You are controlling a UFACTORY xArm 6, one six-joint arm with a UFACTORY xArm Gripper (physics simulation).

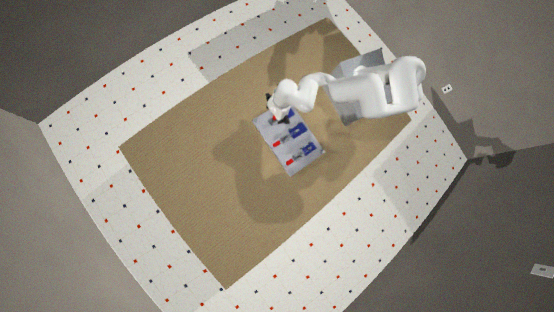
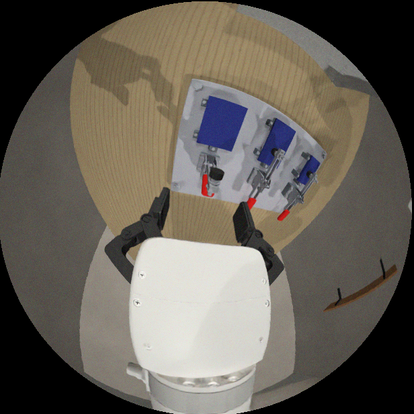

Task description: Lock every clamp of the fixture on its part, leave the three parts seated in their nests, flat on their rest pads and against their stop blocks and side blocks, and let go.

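Places are measured from the arm's base along level axes (x up, y left, z back), in centimetres.
Pixels of known places: gripper, fingertip midpoint: (image 1: 274, 114).
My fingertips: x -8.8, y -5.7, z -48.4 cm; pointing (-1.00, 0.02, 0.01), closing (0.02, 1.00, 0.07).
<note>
For each thing: its top centre in the pictures, then the offset to it from my fingertips. "pt": a spot on its surface instead. Level surfaces: height alone.
- grey fixture plate at a spot on its surface: (image 1: 300, 167) pt dz +0.5, dx -11.0, dy +28.0 cm
- largest part at its top centre: (image 1: 285, 113) dz +8.6, dx -8.9, dy +0.2 cm
- middle part at a spot on its surface: (image 1: 298, 130) pt dz +8.7, dx -7.0, dy +11.5 cm
- smallest part at a spot on its surface: (image 1: 309, 148) pt dz +8.0, dx -5.6, dy +22.2 cm
- brown table top at its surface level: dx -12.5 cm
The grey fixture plate (image 1: 300, 167) (image 2: 183, 155) bears three blue parts. The largest part (image 1: 291, 113) (image 2: 222, 123) lies in its nest; its clamp is open, with the black-tipped arm (image 2: 216, 175) swung back off the part beside the red handle (image 2: 204, 185). The middle part (image 1: 298, 130) (image 2: 284, 135) has its clamp arm tip over it, red handle (image 1: 276, 143) (image 2: 251, 203) outward. The smallest part (image 1: 309, 148) (image 2: 311, 165) also has its clamp tip over it, red handle (image 1: 289, 161) (image 2: 283, 215) outward. My gripper (image 1: 277, 108) (image 2: 204, 202) is open and empty, near the largest part's clamp. Exact seating cannot be judged.
The plate lies on the brown table top (image 1: 190, 165) (image 2: 135, 145). Small stop and side blocks (image 2: 204, 102) stand at the parts' edges. The robot base stands on a grey block (image 1: 350, 111). A speckled white border (image 1: 320, 270) surrounds the table top.
</note>
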